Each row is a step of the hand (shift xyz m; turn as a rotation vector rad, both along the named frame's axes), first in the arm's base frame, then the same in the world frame.
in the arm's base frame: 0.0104 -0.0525 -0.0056 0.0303 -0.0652 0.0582
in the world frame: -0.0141 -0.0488 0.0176 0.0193 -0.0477 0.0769
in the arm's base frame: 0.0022 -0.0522 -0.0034 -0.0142 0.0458 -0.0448
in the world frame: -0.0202 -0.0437 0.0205 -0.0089 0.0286 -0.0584
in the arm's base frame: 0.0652 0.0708 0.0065 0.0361 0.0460 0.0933
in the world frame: 0.0861 0.0253 -0.0354 0.0808 0.0494 0.0562
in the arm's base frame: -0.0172 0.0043 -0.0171 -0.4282 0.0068 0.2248
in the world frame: -0.0187 0.0064 -0.0147 -0.2857 0.2979 0.2522
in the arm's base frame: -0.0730 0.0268 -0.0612 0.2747 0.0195 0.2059
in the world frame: -0.0721 0.0378 -0.0562 0.3113 -0.0550 0.1352
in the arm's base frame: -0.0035 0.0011 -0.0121 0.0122 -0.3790 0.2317
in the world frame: -0.0066 -0.0014 -0.0107 -0.0633 -0.2296 0.3752
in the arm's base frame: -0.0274 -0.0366 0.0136 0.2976 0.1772 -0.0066
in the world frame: -0.0334 -0.0106 0.0324 0.3222 -0.0125 -0.1267
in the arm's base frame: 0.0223 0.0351 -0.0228 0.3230 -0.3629 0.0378
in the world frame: 0.0253 0.0089 -0.0391 0.1421 -0.4394 0.1555
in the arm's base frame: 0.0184 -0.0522 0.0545 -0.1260 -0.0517 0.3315
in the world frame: 0.0132 -0.0326 0.0693 -0.0158 0.1338 0.3321
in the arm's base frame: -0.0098 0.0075 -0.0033 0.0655 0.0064 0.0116
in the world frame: -0.0064 0.0098 -0.0050 0.0622 -0.0243 -0.0015
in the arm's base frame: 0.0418 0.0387 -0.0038 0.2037 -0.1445 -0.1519
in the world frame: 0.0498 0.0083 -0.0266 0.0640 -0.2689 -0.0950
